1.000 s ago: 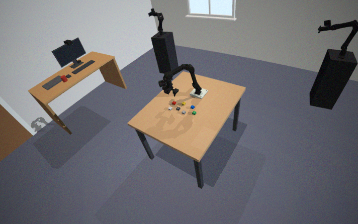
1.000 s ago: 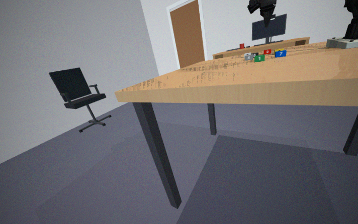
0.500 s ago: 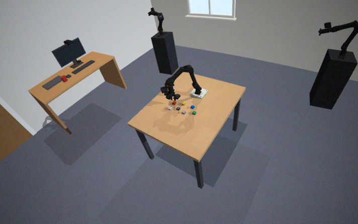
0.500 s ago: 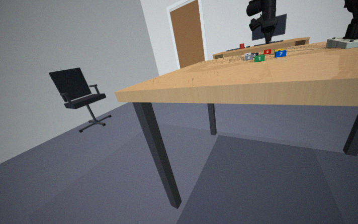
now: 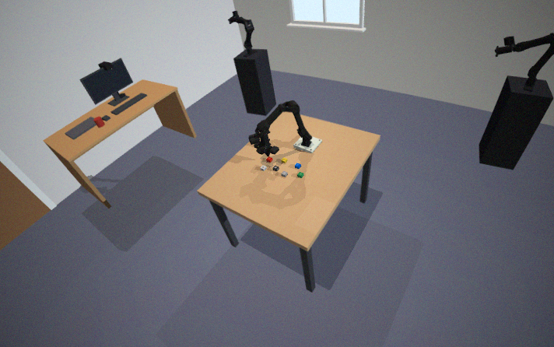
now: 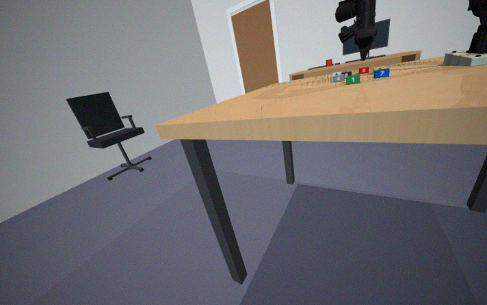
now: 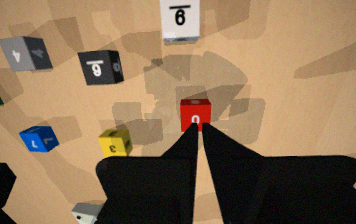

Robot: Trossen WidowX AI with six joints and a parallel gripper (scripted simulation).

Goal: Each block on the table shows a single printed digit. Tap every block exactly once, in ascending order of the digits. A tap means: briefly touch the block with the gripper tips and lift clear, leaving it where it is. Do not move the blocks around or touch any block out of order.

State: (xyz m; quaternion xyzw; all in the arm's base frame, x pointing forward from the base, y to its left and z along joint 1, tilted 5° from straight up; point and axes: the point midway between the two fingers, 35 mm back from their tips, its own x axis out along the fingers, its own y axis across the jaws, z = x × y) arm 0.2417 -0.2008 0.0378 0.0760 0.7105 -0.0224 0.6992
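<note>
My gripper tip is 30 mm above the red block. From my gripper tip the other things lie so: black block: 70 mm ahead, 90 mm to the left, 30 mm below; then white block: 90 mm ahead, 30 mm below; then yellow block: 30 mm behind, 110 mm to the left, 30 mm below.
</note>
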